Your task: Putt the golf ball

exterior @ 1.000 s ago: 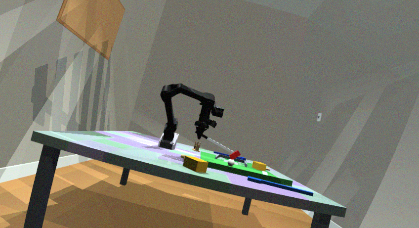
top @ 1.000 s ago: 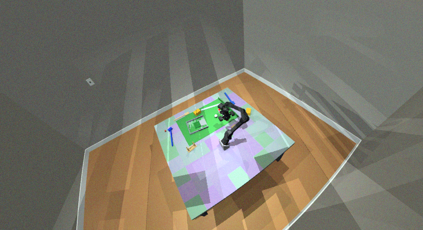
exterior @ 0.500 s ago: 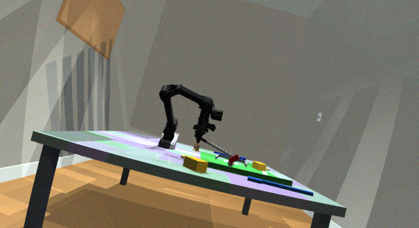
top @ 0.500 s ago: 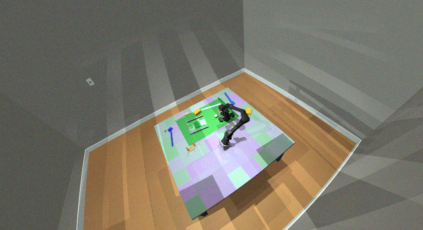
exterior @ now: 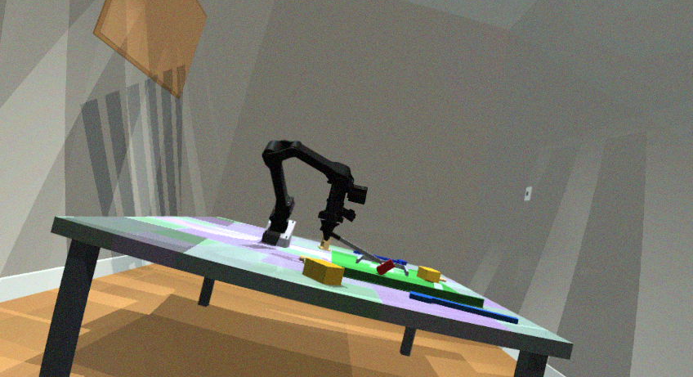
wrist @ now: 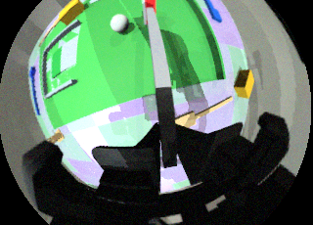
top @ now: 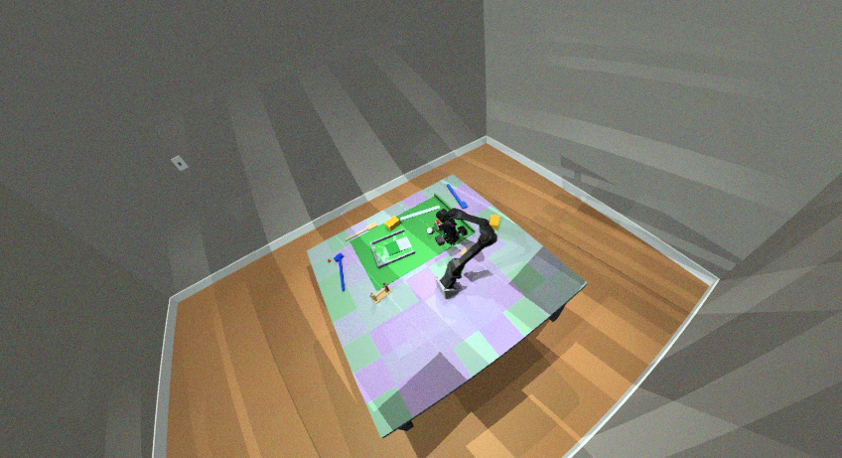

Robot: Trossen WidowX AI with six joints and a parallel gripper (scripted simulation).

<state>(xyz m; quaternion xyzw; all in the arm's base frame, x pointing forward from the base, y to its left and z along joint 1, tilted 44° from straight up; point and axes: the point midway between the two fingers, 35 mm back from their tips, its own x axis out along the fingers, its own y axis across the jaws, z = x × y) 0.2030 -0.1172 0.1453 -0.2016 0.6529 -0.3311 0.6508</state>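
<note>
The red putter is 12 cm ahead of my gripper tip and 2 cm to the right of it. Also, from my gripper tip: white golf ball: 22 cm ahead, 3 cm to the left, 5 cm below; green mat: 28 cm ahead, 16 cm to the left, 8 cm below.
</note>
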